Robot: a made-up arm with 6 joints.
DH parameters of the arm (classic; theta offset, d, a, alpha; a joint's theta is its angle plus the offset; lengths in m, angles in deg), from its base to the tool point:
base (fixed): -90 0.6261 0.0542 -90
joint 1: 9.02 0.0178 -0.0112 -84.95
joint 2: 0 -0.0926 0.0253 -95.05
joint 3: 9.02 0.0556 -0.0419 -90
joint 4: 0 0.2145 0.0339 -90
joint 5: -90 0.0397 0.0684 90
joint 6: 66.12 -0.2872 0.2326 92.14
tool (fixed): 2 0.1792 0 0
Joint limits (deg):
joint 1: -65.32..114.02
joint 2: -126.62..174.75
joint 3: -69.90..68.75
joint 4: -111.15..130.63
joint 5: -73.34..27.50
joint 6: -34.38..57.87
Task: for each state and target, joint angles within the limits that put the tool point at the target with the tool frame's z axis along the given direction. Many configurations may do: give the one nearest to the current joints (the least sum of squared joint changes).
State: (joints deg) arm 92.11 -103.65 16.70 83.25 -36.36 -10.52
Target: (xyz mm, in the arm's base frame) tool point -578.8 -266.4 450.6 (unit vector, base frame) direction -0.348 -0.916 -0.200
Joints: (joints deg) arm 113.70 -126.62 27.04 106.22 10.30 -13.74
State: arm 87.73 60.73 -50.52 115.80 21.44 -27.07
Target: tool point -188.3 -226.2 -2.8 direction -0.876 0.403 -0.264
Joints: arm 114.02 72.41 -47.29 91.17 11.37 -33.02
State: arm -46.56 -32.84 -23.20 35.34 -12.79 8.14
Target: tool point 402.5 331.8 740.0 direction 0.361 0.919 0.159
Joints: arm -63.97 -27.55 -2.03 29.34 10.70 50.93
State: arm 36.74 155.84 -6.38 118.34 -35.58 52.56
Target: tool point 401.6 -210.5 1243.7 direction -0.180 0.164 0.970
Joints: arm 10.72 100.26 5.14 130.63 -42.99 26.96
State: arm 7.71 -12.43 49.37 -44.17 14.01 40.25
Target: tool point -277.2 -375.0 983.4 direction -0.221 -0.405 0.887
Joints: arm 1.35 8.17 18.88 -68.73 27.50 57.75
